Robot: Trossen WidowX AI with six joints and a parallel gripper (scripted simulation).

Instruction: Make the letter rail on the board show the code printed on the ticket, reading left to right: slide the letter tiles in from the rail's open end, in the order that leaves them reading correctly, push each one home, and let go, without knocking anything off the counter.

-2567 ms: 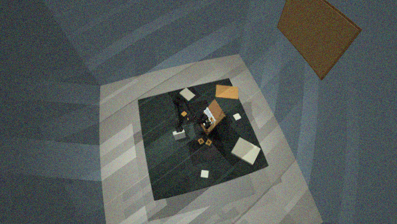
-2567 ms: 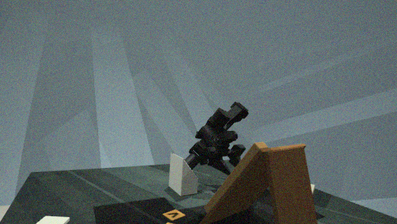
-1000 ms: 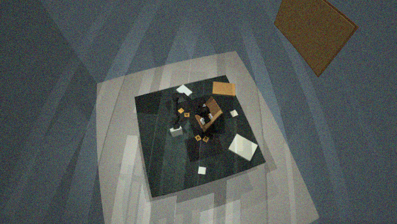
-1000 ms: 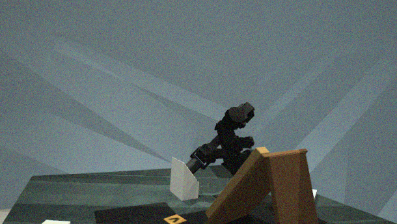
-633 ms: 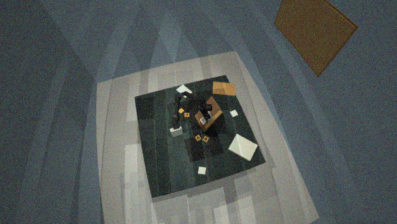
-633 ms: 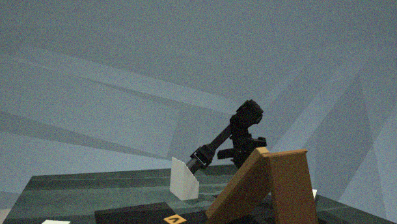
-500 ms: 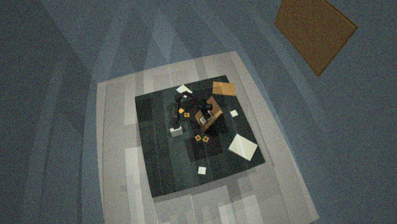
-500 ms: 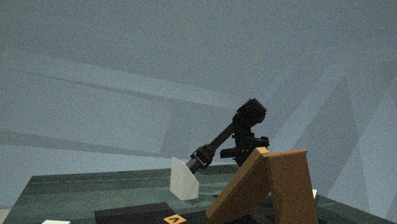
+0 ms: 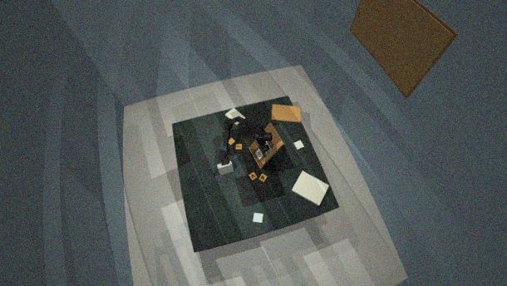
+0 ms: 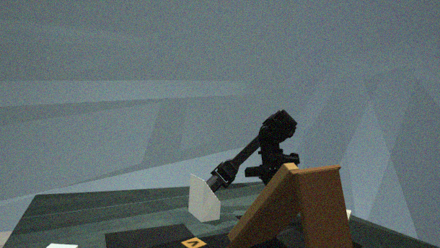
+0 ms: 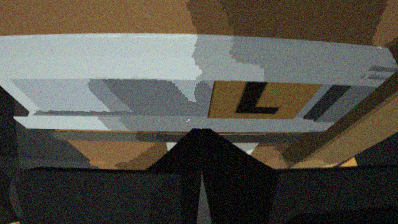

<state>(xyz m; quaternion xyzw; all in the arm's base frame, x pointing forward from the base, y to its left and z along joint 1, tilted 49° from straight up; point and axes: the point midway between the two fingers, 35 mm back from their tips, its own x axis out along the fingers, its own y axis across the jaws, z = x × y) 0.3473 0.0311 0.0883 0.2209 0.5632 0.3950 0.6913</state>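
The orange letter tile lies 3 cm ahead of my gripper tip, 3 cm to the right of it and 2 cm below it. From my gripper tip the other things lie so: flat orange panel: 34 cm ahead, 41 cm to the left, 16 cm below; white ticket: 3 cm behind, 3 cm to the right, 10 cm below; yellow letter tile: 12 cm behind, 20 cm to the right, 17 cm below.
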